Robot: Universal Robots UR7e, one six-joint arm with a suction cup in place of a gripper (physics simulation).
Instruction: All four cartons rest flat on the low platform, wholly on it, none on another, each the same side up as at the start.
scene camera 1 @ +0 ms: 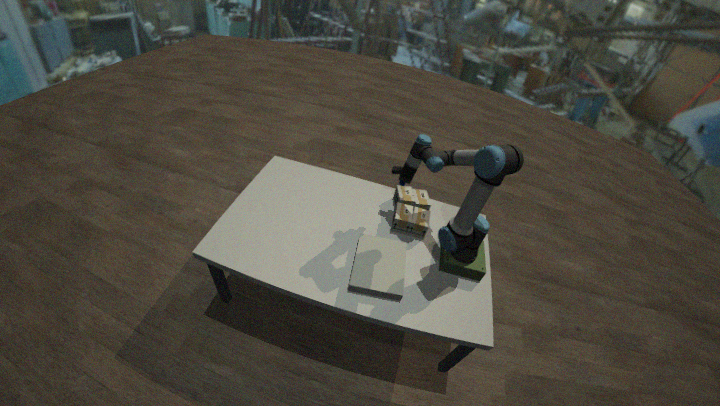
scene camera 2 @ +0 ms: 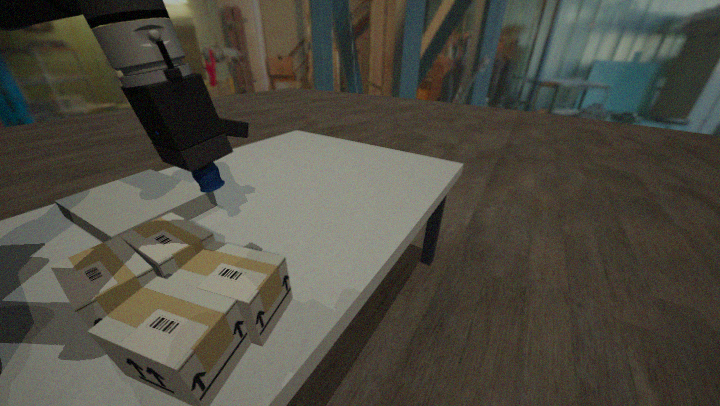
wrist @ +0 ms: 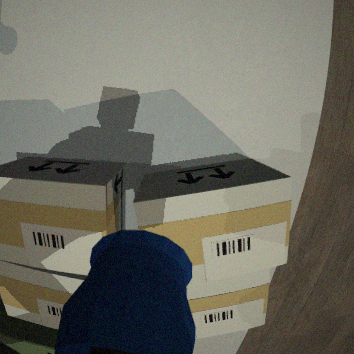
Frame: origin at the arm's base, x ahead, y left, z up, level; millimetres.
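Where they show: hand at its tool point: [scene camera 1: 401, 183] [scene camera 2: 212, 185] [wrist: 139, 271]; arm's base at its link origin: [scene camera 1: 462, 252].
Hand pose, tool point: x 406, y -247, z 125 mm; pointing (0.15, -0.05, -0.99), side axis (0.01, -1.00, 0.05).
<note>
Each offset is from my tool point to the centre of the thing. "spot": to the spot under its first point. Level surfaces: height alone.
Four white cartons with tan tape and barcode labels stand close together off the low platform. In scene camera 2, they are a near carton @[133 mm back, 73 mm right, 148 mm down] [scene camera 2: 166, 325], a right carton @[40 mm back, 63 mm right, 148 mm down] [scene camera 2: 231, 272], a left carton @[153 mm back, 98 mm left, 148 mm down] [scene camera 2: 95, 269] and a back carton @[57 mm back, 103 mm left, 148 mm down] [scene camera 2: 166, 241]. Their barcode labels face up. Two cartons @[spot: 37 mm back, 63 mm right, 100 mm down] [wrist: 220, 235] @[spot: 47 mm back, 91 mm left, 100 mm down] [wrist: 45, 220] show large in the wrist view. The low pale platform @[8 mm back, 443 mm left, 172 mm down] [scene camera 1: 378, 267] [scene camera 2: 131, 199] has no carton on it. My blue suction cup [scene camera 1: 402, 182] [scene camera 2: 210, 187] [wrist: 141, 245] hangs above the cartons and holds nothing. In the wrist view it hides part of them.
The white table @[196 mm down] [scene camera 1: 282, 216] [scene camera 2: 327, 186] carries the cartons, the platform and the arm's green base [scene camera 1: 461, 267]. The cartons stand near a long table edge, between that edge and the platform. The arm reaches over from the base.
</note>
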